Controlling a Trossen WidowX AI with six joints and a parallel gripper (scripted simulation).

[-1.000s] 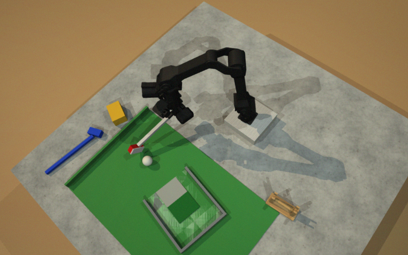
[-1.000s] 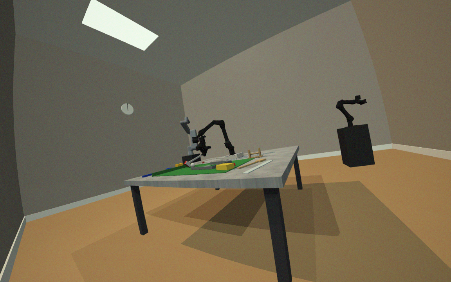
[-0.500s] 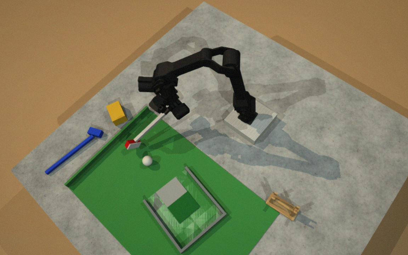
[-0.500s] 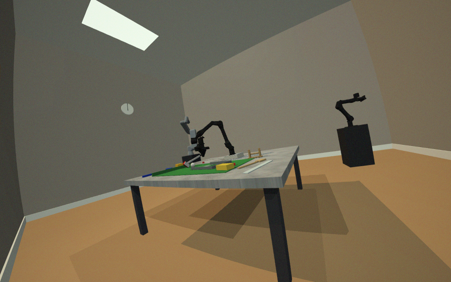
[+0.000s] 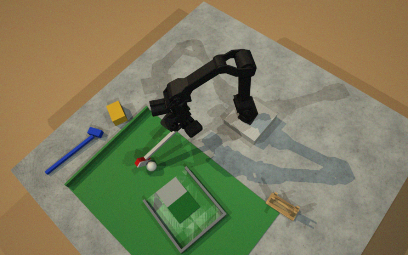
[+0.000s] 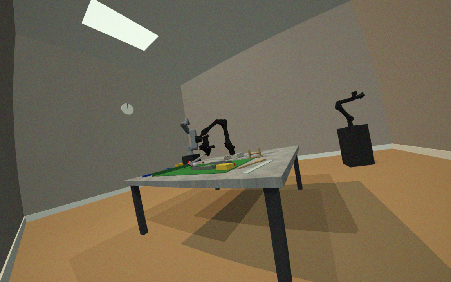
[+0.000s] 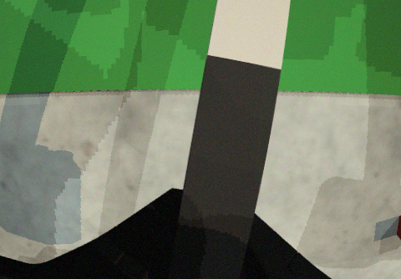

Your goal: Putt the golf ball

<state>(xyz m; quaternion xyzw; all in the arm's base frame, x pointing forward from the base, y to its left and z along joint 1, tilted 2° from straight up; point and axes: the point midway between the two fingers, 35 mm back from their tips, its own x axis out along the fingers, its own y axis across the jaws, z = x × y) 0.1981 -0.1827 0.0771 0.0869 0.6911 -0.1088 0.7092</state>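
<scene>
Right now the red putter is 110 mm ahead of my gripper tip and 30 mm to the right of it. From my gripper tip the other things lie so: white golf ball (210 mm ahead, 50 mm below, 20 mm to the right); then yellow block (320 mm to the right, 100 mm ahead, 50 mm below); then green mat (280 mm ahead, 110 mm to the left, 70 mm below).
</scene>
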